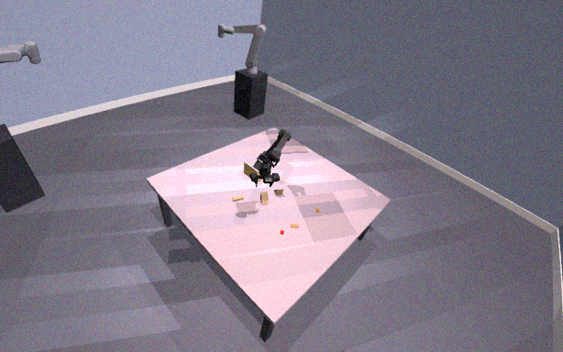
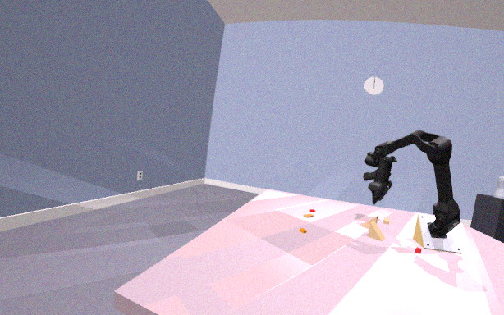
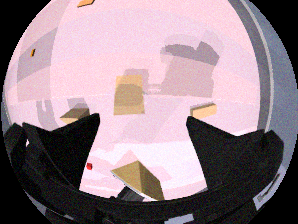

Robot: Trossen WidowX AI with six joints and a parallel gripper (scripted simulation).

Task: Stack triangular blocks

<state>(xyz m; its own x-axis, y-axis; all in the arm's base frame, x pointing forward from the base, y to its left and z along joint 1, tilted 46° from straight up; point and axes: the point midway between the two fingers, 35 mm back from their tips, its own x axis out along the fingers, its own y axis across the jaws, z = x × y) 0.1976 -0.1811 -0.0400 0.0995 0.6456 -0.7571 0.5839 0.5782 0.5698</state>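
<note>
Now: gripper tip 10 cm above the tan triangular block, 2 cm to the right of it and 1 cm short of it. The rest, counted from my gripper tip: red cube 25 cm to the left, 11 cm below, 9 cm behind; orange bit 34 cm ahead, 20 cm to the left, 11 cm below.
</note>
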